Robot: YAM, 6 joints.
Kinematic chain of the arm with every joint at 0, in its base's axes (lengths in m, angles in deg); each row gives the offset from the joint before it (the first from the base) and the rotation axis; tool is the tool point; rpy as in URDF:
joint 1: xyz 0 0 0.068 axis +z
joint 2: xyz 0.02 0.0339 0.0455 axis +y
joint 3: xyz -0.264 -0.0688 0 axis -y
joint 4: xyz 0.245 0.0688 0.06 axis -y
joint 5: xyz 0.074 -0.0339 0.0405 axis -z
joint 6: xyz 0.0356 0 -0.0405 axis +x
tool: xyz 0 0 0 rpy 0 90 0
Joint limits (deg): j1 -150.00..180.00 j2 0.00..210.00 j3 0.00..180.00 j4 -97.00..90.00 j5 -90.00..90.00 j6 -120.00..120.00
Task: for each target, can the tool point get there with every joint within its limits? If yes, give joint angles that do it. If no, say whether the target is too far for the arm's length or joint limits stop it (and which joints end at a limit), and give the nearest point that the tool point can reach.
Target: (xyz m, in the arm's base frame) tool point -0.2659 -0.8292 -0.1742
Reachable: no: too far | nearest point -0.1871 -0.5836 -0.0870 | short by 0.272 m
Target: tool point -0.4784 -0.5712 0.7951
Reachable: no: too far | nearest point -0.3056 -0.3649 0.5422 | short by 0.369 m
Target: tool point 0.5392 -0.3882 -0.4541
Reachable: no: too far | nearest point 0.4045 -0.2912 -0.2802 | short by 0.240 m
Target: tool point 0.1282 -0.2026 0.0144
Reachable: yes | joints -62.28 126.13 50.05 -45.12 -32.68 101.89
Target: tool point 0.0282 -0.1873 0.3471
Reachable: yes | joints -88.74 51.00 30.99 53.88 -42.52 -67.51
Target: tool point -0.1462 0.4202 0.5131
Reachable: yes | joints 107.51 127.31 164.82 -41.33 -21.41 -101.35
